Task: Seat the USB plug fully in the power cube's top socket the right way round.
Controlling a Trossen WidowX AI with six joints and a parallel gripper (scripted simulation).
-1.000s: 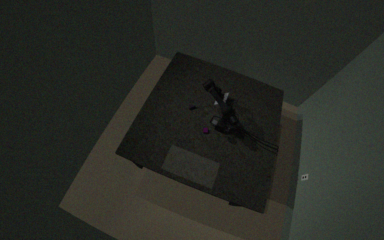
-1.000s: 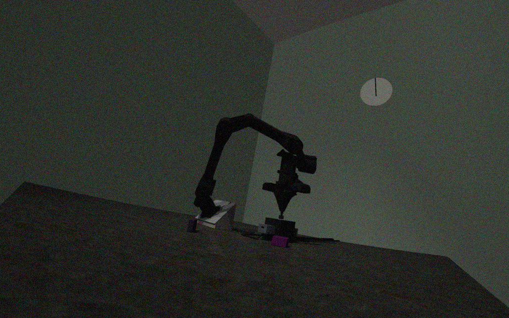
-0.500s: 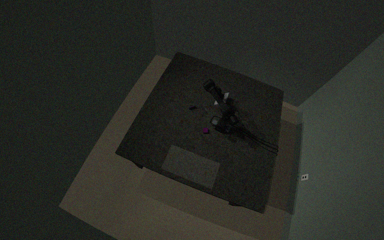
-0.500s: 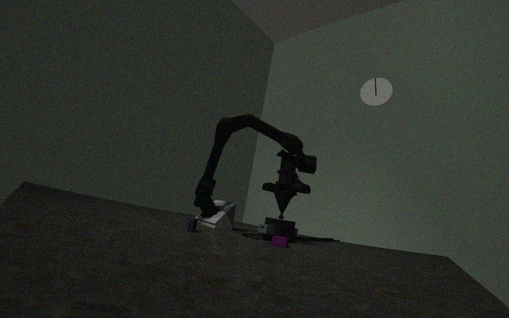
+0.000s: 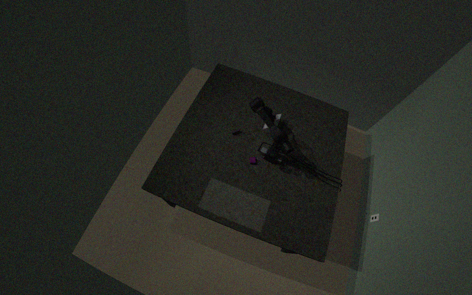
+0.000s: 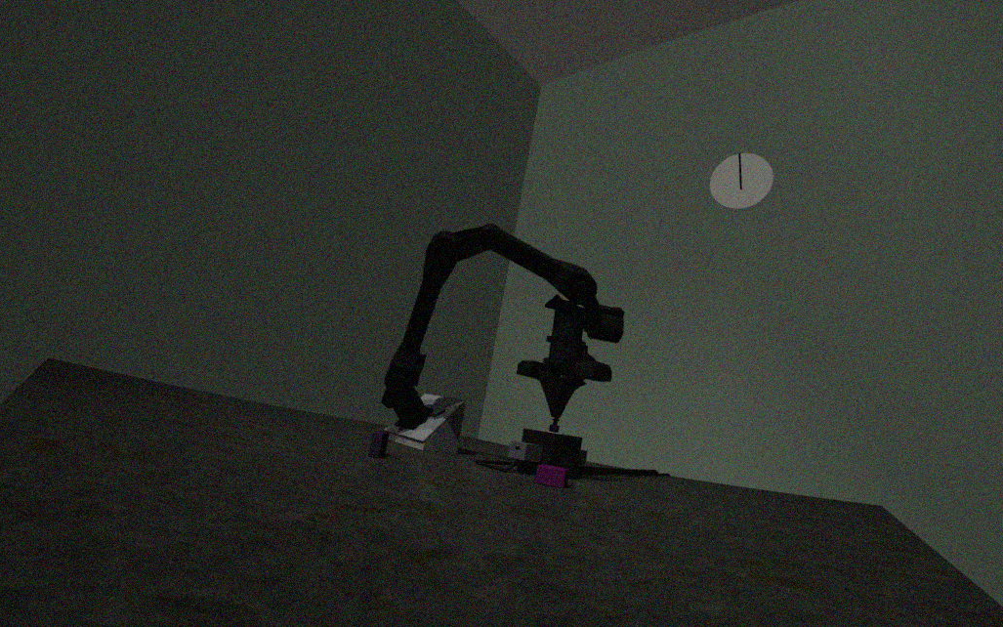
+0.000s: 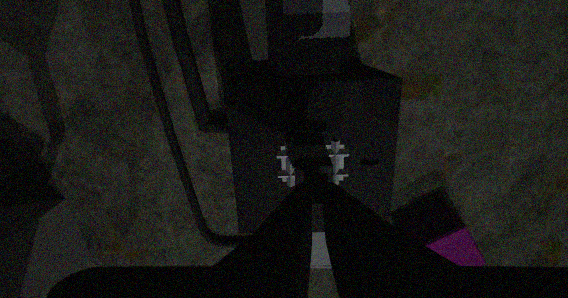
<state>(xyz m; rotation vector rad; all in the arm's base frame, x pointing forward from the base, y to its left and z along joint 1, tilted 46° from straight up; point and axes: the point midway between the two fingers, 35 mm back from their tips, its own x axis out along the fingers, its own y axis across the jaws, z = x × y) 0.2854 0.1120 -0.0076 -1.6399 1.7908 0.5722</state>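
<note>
Now: gripper tip 20 mm above the dark USB plug. Also, from my gripper tip: magenta block 110 mm to the right, 90 mm below, 80 mm ahead; USB socket 40 mm below.
</note>
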